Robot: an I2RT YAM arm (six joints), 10 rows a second.
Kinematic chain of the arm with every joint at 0, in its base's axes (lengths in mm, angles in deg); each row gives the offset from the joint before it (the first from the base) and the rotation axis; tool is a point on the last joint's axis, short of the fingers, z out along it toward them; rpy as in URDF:
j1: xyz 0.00 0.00 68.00 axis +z
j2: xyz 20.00 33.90 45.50 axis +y
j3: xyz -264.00 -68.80 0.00 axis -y
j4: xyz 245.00 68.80 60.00 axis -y
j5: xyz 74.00 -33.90 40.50 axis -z
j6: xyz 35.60 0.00 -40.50 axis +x
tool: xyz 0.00 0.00 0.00 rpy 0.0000 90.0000 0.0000
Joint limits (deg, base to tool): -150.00..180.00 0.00..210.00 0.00..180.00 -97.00..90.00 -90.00..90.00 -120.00..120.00
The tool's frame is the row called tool.
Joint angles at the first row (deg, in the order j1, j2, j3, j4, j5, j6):
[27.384 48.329 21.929 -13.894 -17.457 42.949]
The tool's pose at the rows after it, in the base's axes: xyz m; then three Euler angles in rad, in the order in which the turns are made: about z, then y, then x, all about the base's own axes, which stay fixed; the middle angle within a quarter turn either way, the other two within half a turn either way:
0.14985 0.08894 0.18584 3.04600 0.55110 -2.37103
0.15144 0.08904 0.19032 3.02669 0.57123 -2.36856
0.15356 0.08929 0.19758 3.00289 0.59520 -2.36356
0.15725 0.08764 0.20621 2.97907 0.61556 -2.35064
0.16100 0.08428 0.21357 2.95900 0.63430 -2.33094
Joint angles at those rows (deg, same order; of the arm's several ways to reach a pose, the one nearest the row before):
[27.332 48.427 21.797 -13.019 -16.663 42.813]
[27.265 48.274 22.515 -13.011 -15.932 41.988]
[27.179 48.078 23.777 -13.358 -15.124 41.029]
[26.103 48.076 25.377 -13.869 -15.501 39.747]
[24.412 47.988 26.605 -14.019 -16.658 38.626]

